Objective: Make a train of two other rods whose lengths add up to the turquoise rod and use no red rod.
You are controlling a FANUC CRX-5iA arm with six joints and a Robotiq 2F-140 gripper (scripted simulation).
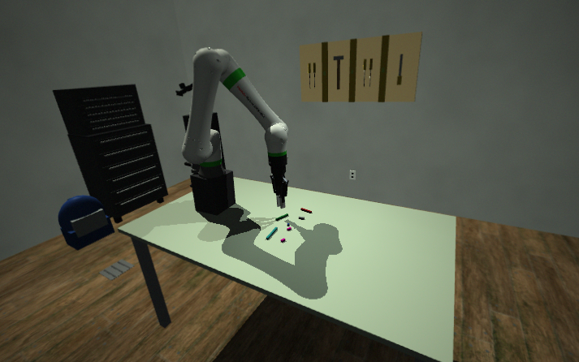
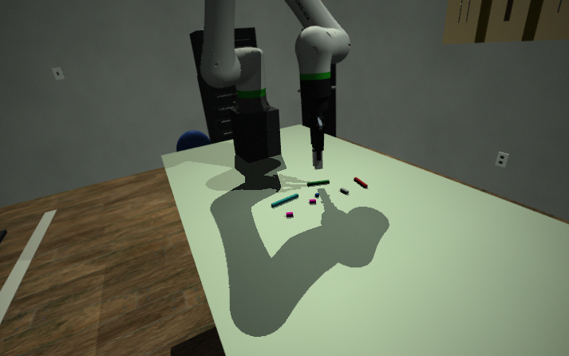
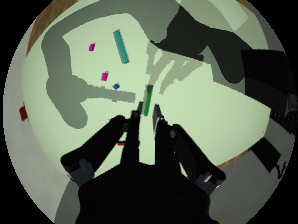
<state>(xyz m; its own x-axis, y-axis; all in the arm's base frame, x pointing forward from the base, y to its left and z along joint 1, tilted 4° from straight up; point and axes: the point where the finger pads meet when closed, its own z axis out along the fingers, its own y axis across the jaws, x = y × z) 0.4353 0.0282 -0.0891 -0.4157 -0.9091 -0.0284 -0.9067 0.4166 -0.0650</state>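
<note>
Right now the green rod is 100 mm below my hand. Also, from my hand: blue rod (70 mm ahead, 60 mm to the right, 100 mm below); then grey rod (100 mm ahead, 30 mm to the left, 100 mm below); then red rod (90 mm ahead, 120 mm to the left, 100 mm below).
</note>
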